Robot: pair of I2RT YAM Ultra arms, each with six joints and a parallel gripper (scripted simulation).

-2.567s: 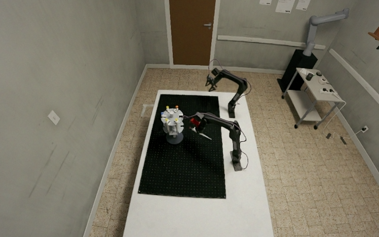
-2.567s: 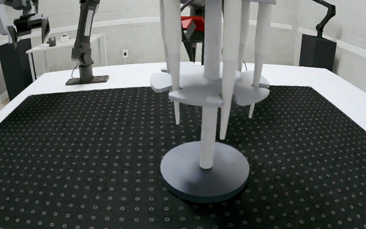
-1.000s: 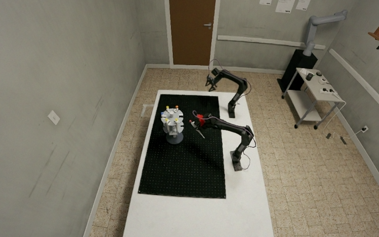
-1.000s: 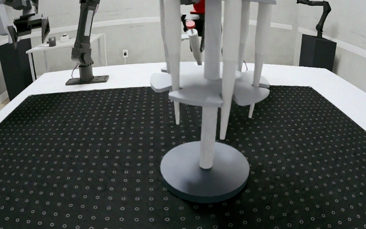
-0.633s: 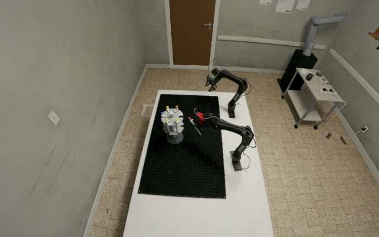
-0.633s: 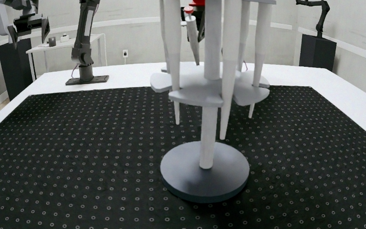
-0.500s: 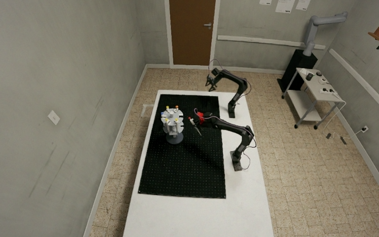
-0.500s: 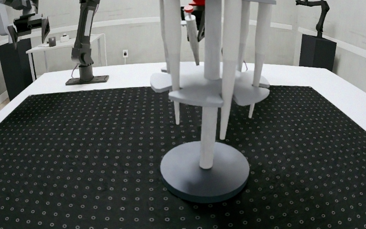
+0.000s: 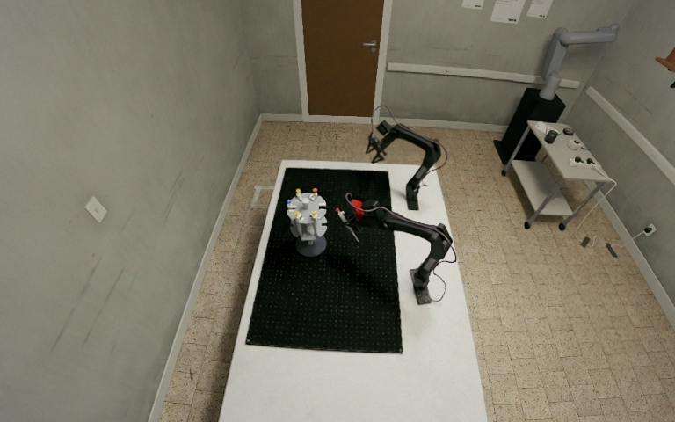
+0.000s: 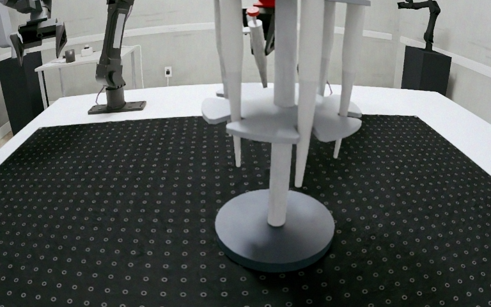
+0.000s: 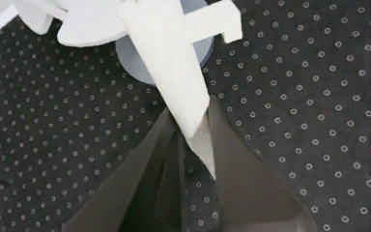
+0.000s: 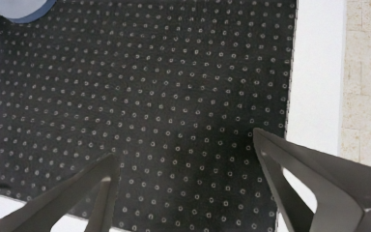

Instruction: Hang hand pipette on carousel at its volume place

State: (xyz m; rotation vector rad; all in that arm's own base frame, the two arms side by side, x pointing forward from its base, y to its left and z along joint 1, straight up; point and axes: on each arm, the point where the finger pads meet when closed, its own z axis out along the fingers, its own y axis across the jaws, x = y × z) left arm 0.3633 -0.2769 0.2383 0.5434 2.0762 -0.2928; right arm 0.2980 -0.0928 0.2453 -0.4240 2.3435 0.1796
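Right now my left hand is 2 cm above the white pipette, 1 cm to the left of it and 1 cm past it.
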